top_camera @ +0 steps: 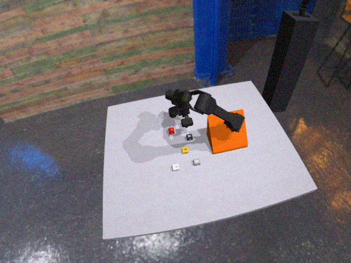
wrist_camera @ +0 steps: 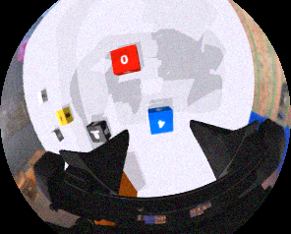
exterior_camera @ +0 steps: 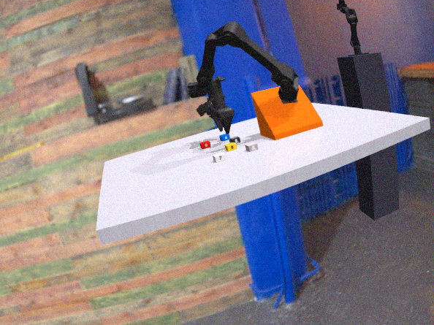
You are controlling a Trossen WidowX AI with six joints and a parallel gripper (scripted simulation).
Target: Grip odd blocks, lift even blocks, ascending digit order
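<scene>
Now: the blue block 2 cm below my gripper tip. The rest, counted from my gripper tip: red block: 9 cm ahead, 4 cm to the left, 2 cm below; then yellow block: 19 cm to the left, 2 cm below, 1 cm ahead; then black block: 10 cm to the left, 2 cm below, 2 cm behind.
</scene>
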